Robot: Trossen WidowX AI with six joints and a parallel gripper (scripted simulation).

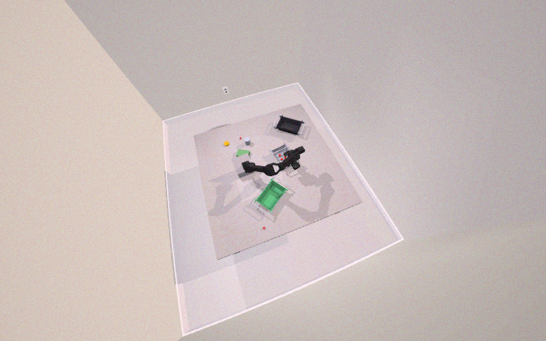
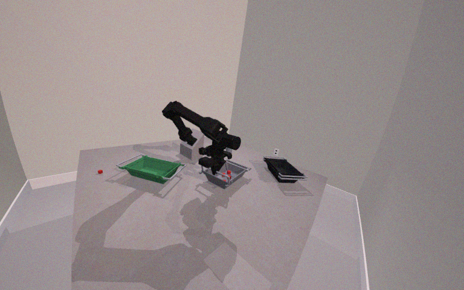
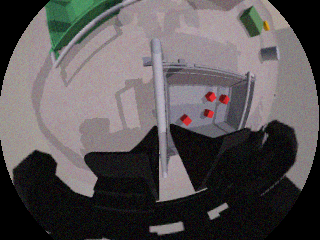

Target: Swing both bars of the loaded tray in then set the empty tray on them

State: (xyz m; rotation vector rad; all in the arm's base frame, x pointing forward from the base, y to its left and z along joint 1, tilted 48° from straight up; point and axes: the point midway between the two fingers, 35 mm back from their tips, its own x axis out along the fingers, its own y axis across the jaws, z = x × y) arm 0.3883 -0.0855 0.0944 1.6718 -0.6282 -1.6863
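Now: gripper tip 270 mm past the green tray, 200 mm to the left of it and 30 mm above it. Round my gripper tip: green block (380 mm behind, 320 mm to the left, 50 mm below); then grey cylinder (290 mm behind, 440 mm to the left, 40 mm below); then red block (430 mm behind, 420 mm to the right, 70 mm below).
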